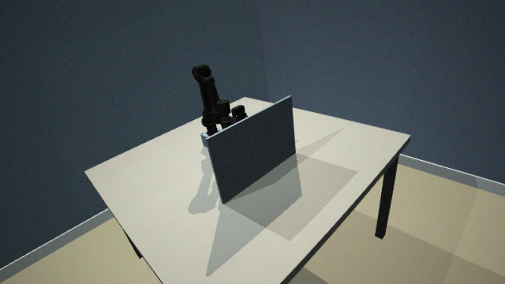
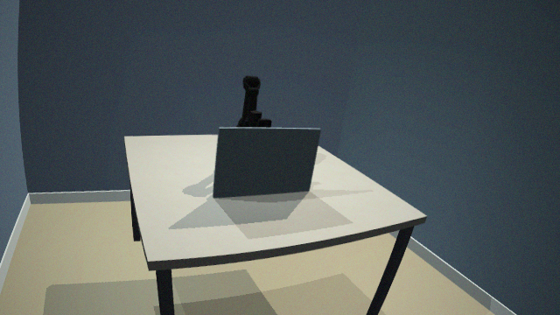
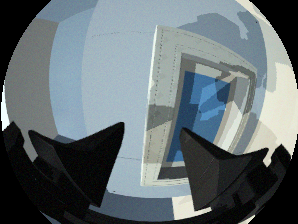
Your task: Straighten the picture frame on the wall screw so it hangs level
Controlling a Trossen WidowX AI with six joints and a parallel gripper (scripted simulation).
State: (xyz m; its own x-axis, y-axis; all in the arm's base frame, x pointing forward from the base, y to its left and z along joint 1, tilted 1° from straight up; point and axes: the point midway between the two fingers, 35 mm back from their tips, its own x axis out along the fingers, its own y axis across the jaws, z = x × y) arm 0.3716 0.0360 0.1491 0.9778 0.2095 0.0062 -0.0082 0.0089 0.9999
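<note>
Right now my gripper tip is 10 mm short of the picture frame, 10 mm to the right of it and 60 mm above it. From my gripper tip the other things lie so: wall panel: 30 mm ahead, 10 mm to the right, 70 mm below.
</note>
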